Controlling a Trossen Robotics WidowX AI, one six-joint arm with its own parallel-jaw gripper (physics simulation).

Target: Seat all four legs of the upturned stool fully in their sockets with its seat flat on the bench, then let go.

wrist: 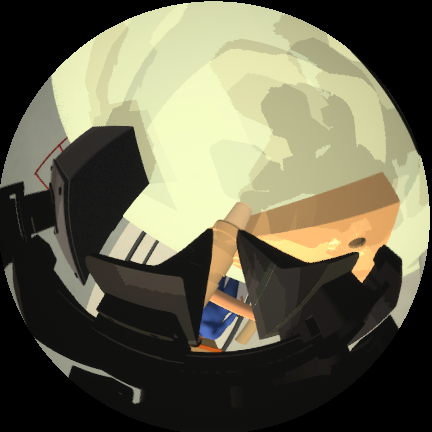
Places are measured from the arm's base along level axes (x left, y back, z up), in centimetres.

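Pixels of known places: gripper, fingertip midpoint: (224, 234); arm's base, link origin: (52, 206).
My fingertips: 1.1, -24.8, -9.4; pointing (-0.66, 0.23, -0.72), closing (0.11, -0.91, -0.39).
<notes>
For each thing: its top centre in the pictures, then the offset to it from my fingertips, as dx, dy, dz. "*": a spot on its surface instead. Level surfaces: height alone.
- tan wooden leg, surface spot: (223, 252) * -0.2, -0.5, +1.3
- orange-brown wooden slab, top centre: (298, 274) -6.9, -15.0, -2.0
- dark round hole, surface spot: (357, 242) * +5.0, -11.8, -2.5
- short tan piece, surface spot: (245, 332) * -18.9, -16.4, +12.2
- pale yellow-green surface, surface height: dz -5.2
- orange-brown bar, surface spot: (232, 305) * -9.8, -6.6, +5.6
My gripper (224, 234) is nearly shut, with a narrow gap between its dark, pointed fingers. A tan wooden leg (223, 252) shows through that gap, its left side partly hidden behind the left finger. Its narrower rounded end (241, 212) extends past the fingertips. No grip on it can be made out. An orange-brown wooden slab (310, 230), apparently the stool seat, lies right of the fingertips; a dark round hole (357, 242) shows near its right end. Another short tan piece (245, 332) shows low between the fingers. The seating of the legs is hidden.
A pale yellow-green surface (190, 110) with patchy shadows fills the upper view. A large black block (107, 195) stands at left. A blue shape (216, 322) and an orange-brown bar (232, 305) show between the fingers. Red lines (46, 159) mark the grey area at far left.
</notes>
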